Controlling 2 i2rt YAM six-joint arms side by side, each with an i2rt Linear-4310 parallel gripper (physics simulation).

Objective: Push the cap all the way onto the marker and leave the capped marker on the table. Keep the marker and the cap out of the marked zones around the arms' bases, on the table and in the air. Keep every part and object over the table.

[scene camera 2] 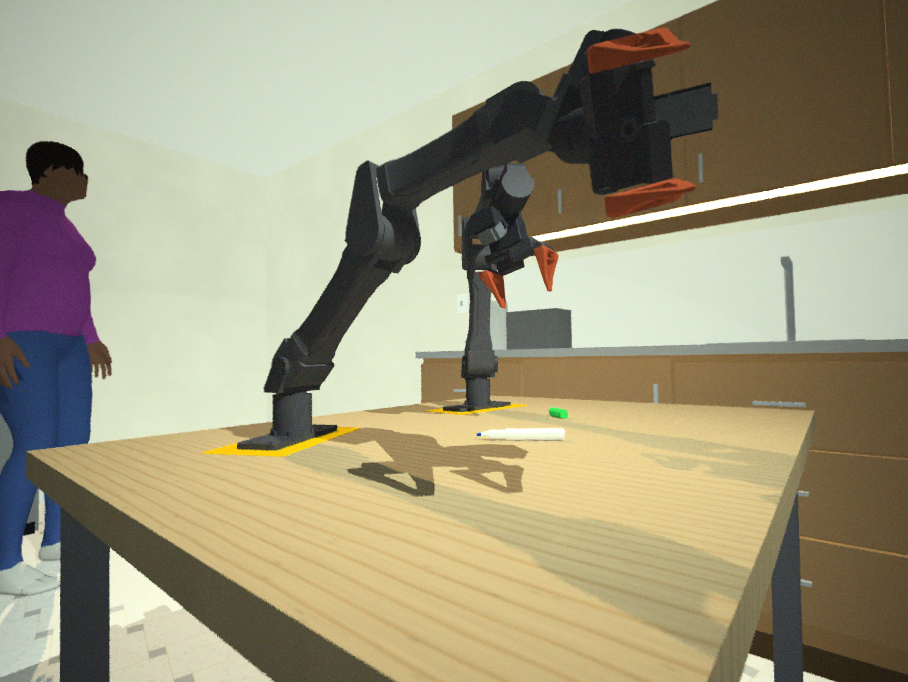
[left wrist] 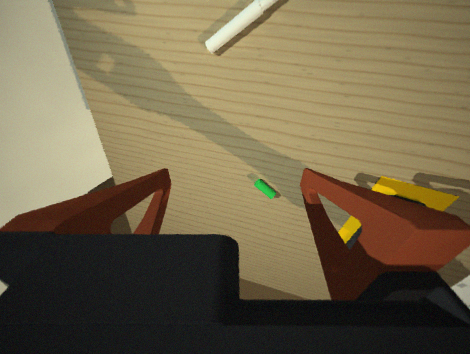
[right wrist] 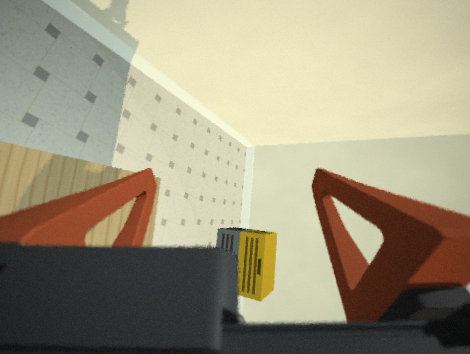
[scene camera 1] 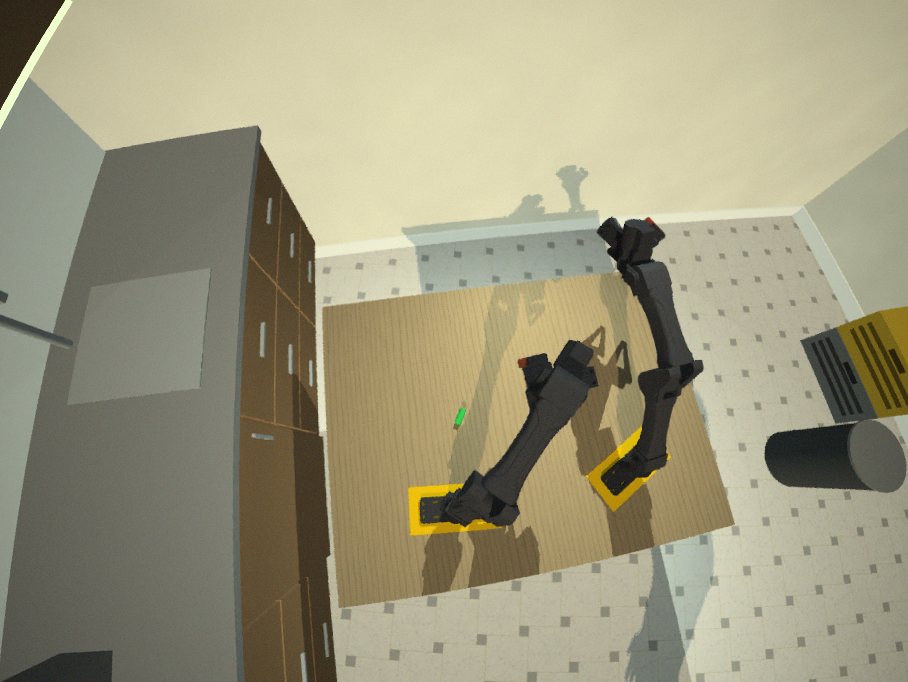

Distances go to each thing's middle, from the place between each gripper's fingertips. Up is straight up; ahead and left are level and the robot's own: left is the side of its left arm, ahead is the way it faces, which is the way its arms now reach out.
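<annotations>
The white marker point(scene camera 2: 524, 433) is 5 cm ahead of my left hand, 11 cm to the right of it and 23 cm below it. By its middle, the marker is nearer to my left hand than to my right hand.
Counted from my right hand, the white marker is 30 cm behind, and it sits 29 cm to the left of that hand and 29 cm below it.
</annotations>
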